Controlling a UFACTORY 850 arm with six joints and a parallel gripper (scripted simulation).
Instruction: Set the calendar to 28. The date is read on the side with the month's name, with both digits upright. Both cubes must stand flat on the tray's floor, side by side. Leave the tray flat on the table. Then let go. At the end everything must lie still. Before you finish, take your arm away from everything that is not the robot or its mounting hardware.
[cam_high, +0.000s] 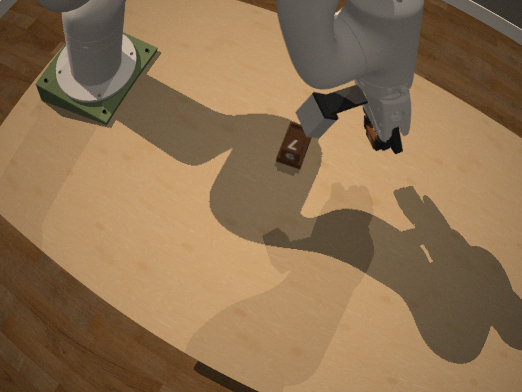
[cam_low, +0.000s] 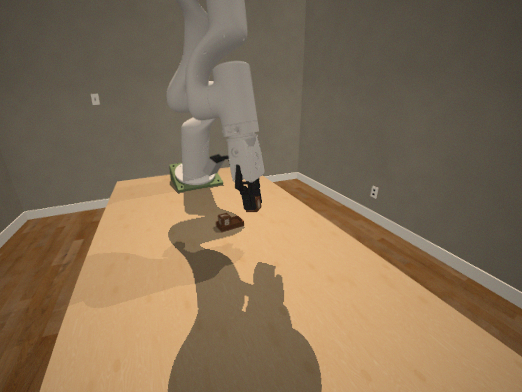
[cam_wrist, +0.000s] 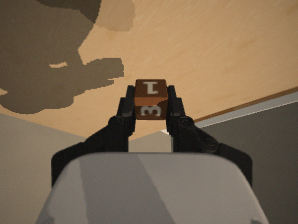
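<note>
The tray is 130 mm behind my hand, 20 mm to the right of it and 130 mm below it.
</note>
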